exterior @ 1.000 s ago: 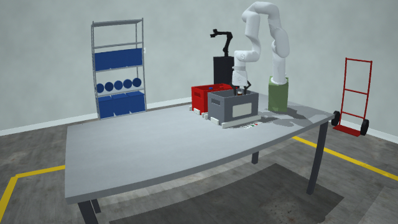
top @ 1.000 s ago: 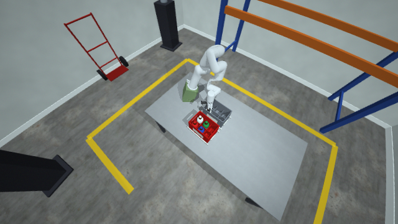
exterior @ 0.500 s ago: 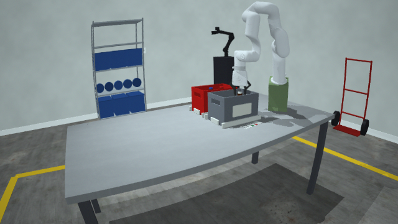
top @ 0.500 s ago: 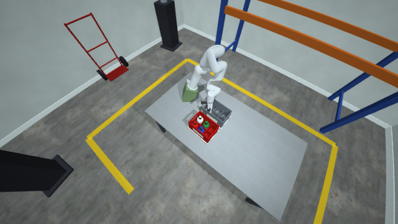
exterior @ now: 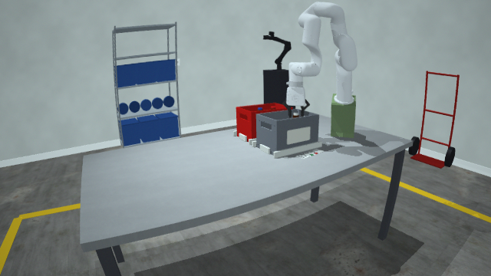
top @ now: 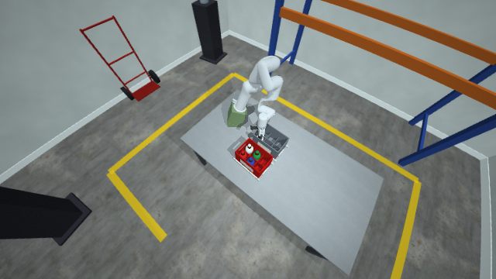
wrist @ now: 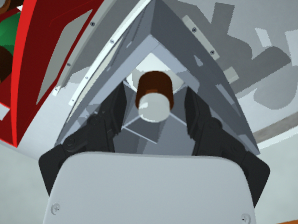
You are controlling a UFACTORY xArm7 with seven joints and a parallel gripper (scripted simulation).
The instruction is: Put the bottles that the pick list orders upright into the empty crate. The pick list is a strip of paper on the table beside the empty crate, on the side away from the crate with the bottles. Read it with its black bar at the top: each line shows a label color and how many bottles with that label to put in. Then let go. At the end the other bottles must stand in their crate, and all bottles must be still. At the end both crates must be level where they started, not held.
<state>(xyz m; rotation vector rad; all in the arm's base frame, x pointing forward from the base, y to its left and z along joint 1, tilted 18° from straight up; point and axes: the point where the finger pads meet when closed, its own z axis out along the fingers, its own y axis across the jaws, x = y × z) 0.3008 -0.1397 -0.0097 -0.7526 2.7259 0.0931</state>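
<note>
My hand is 70 mm above the white-label bottle. From my hand the other things lie so: red crate (200 mm to the right, 70 mm below, 40 mm ahead); grey crate (100 mm ahead, 70 mm below, 30 mm to the left); green-labelled bottle (160 mm to the right, 70 mm below, 60 mm ahead).
</note>
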